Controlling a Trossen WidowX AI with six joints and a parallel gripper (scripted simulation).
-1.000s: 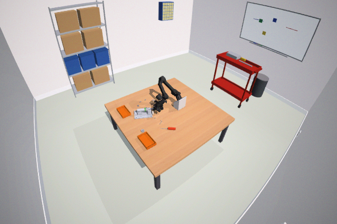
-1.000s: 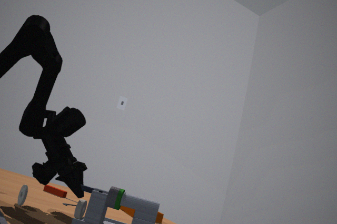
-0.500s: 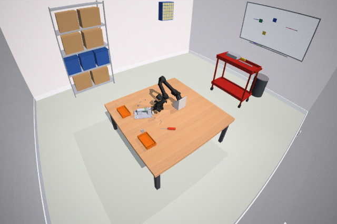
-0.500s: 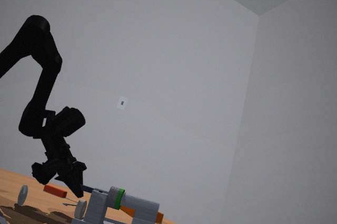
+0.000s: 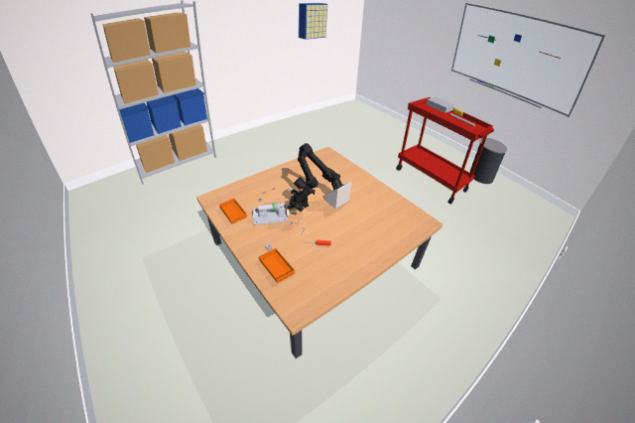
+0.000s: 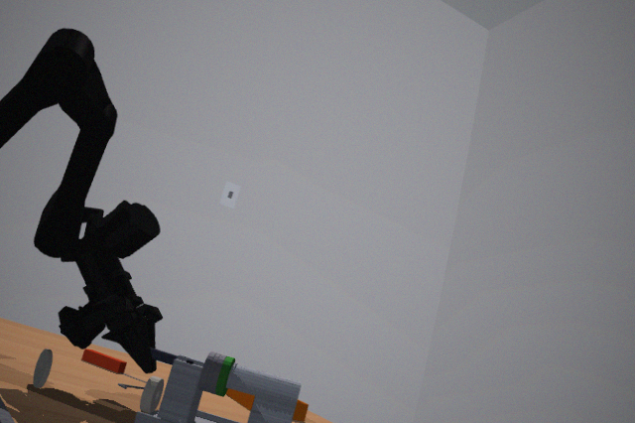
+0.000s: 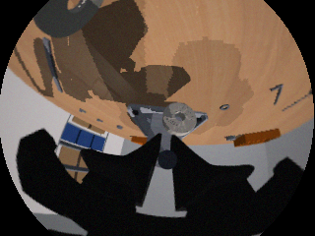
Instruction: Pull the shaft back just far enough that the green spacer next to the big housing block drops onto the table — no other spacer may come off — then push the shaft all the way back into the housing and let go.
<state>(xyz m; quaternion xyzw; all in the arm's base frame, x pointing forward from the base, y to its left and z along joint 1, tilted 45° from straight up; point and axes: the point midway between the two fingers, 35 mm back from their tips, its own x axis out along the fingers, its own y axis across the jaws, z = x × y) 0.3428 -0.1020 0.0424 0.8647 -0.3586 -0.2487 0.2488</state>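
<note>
Now: the dark shaft 30 mm ahead of my gripper tip, 20 mm to the right of it and 20 mm above it. Also, from my gripper tip: green spacer: 90 mm ahead, 50 mm to the right, 20 mm above.
</note>
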